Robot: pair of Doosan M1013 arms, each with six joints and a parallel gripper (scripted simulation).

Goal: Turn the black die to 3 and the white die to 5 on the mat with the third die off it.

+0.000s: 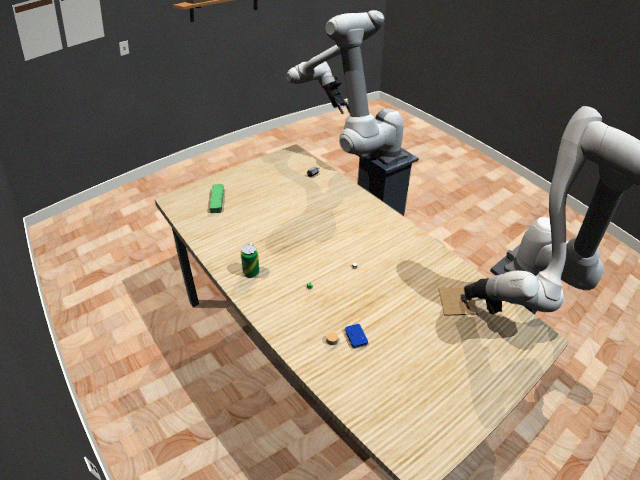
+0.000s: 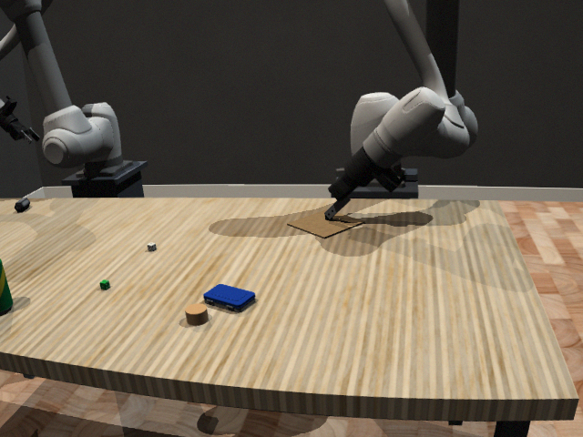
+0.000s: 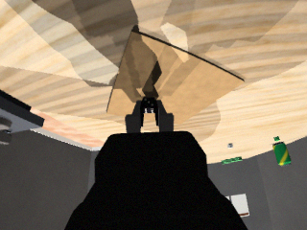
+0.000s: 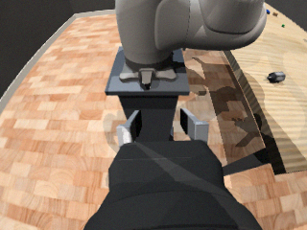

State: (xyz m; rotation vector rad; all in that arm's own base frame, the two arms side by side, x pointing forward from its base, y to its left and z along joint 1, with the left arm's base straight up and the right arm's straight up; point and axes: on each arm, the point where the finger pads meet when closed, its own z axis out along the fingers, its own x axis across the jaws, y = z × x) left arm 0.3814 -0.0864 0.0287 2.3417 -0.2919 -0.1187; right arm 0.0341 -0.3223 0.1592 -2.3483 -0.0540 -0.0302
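Note:
My left gripper is now 20 mm above the black die and 10 mm to the left of it. Round my left hand: blue case 460 mm ahead, 80 mm to the right, 20 mm below; tan mat 30 mm below, 20 mm ahead, 10 mm to the right; white die 380 mm to the right, 270 mm ahead, 20 mm below.

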